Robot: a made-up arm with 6 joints.
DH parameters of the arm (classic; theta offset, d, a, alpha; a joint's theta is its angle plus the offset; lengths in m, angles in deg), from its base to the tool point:
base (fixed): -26.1 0 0.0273 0
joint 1: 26.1 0.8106 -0.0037 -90
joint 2: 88.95 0 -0.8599 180
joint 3: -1.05 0.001 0.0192 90
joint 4: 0 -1.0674 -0.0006 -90
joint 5: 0 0.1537 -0.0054 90
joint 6: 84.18 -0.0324 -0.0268 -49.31
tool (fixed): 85.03 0.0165 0 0
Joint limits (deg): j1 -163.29..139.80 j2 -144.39..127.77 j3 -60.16..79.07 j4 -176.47..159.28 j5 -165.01..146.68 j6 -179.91..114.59
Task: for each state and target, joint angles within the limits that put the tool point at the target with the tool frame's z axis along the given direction. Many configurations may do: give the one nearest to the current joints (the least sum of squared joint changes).
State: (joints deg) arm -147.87 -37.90 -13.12 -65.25 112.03 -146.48
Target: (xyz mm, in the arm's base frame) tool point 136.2 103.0 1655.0 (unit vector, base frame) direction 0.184 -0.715 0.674
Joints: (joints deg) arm -132.67 -88.03 -27.56 -98.62 93.09 -165.87
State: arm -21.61 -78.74 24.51 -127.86 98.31 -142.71
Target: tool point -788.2 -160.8 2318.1 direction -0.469 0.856 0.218
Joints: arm 17.00 -58.80 44.50 -129.67 66.15 -132.92
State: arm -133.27 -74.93 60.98 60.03 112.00 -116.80
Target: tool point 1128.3 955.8 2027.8 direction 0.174 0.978 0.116
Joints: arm -139.99 -54.12 73.58 75.96 110.28 -111.98
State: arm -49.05 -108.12 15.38 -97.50 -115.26 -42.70
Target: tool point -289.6 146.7 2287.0 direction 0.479 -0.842 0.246
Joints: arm -22.48 -58.50 19.70 -90.76 -97.66 -59.77
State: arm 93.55 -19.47 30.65 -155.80 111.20 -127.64
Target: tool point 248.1 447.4 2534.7 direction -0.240 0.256 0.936
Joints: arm 43.68 -7.11 51.65 -172.48 99.67 -152.12
